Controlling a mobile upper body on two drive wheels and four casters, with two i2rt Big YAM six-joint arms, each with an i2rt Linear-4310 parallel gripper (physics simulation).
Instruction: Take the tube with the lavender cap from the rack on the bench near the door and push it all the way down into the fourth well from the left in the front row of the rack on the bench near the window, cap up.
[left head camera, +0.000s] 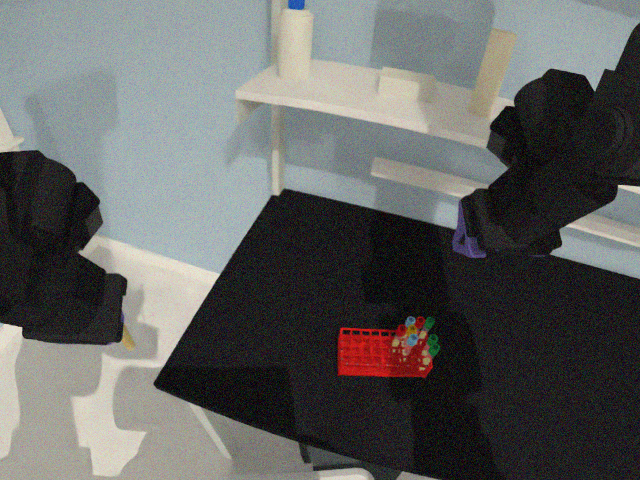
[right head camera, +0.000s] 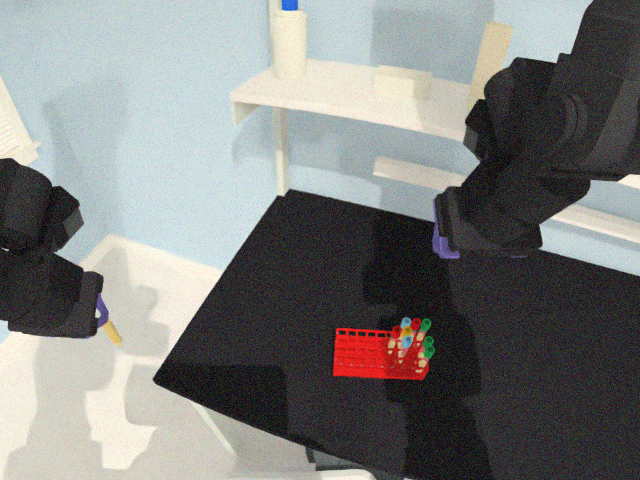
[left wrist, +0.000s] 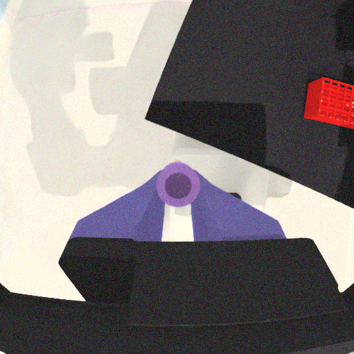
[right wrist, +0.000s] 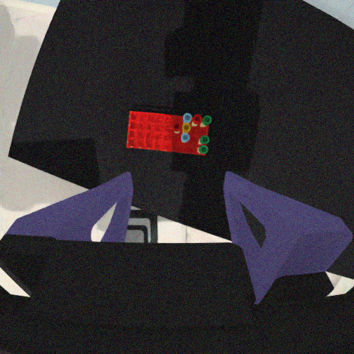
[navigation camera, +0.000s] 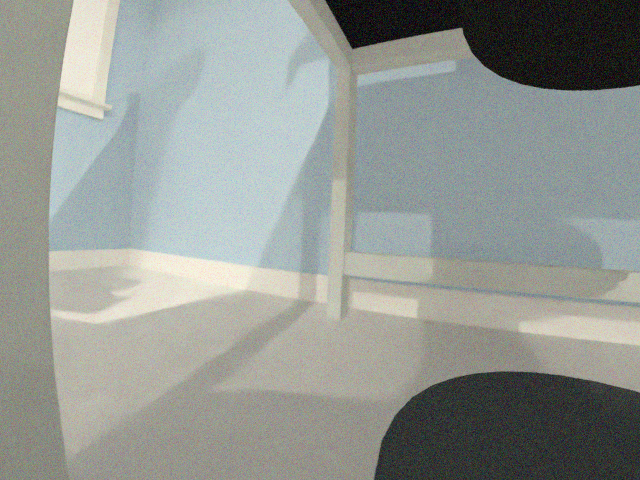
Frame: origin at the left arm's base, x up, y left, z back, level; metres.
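Seen in the pictures: left gripper, fingertip midpoint: (left head camera: 115, 321) (right head camera: 100, 316); right gripper, fingertip midpoint: (left head camera: 474, 246) (right head camera: 457, 246).
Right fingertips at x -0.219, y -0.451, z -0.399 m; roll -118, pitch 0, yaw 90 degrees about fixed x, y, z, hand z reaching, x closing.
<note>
A point is followed by its place in that frame.
My left gripper (left head camera: 123, 322) {x -0.280, y 0.001, z -0.338 m} (right head camera: 103, 313) {x -0.280, y 0.001, z -0.338 m} (left wrist: 177, 177) is shut on the lavender-capped tube (left head camera: 128, 339) {x -0.316, y -0.004, z -0.334 m} (right head camera: 112, 333) {x -0.312, y -0.004, z -0.333 m} (left wrist: 178, 185), held cap up, beyond the left end of the black bench. The tube's yellowish lower end slants down below the fingers in the head views. A red rack (left head camera: 361, 353) {x -0.591, y -0.367, z -0.454 m} (right head camera: 356, 353) {x -0.591, y -0.368, z -0.455 m} (left wrist: 314, 100) (right wrist: 150, 132) stands on the bench. Tubes with red, light blue, yellow and green caps fill part of its right side; its left columns hold no tubes. My right gripper (left head camera: 509, 255) (right head camera: 485, 256) (right wrist: 177, 179) is partly open and empty, above the bench.
A white wall shelf (left head camera: 336, 105) {x -0.191, y -0.309, z -0.758 m} (right head camera: 330, 108) {x -0.196, y -0.313, z -0.754 m} over the bench (left head camera: 232, 310) (right head camera: 232, 310) {x -0.648, y -0.083, z -0.608 m} holds a blue-topped white bottle (left head camera: 295, 46) {x -0.114, y -0.231, z -0.905 m} (right head camera: 289, 46) {x -0.112, y -0.231, z -0.905 m}, a box (left head camera: 398, 85) {x -0.165, y -0.449, z -0.827 m} (right head camera: 400, 82) {x -0.160, y -0.463, z -0.822 m} and a tall tan block (left head camera: 493, 67) {x -0.082, y -0.615, z -0.759 m} (right head camera: 488, 56) {x -0.072, y -0.612, z -0.761 m}. A bench leg (navigation camera: 338, 232) {x -1.181, y -0.210, z -1.024 m} shows in the navigation view.
</note>
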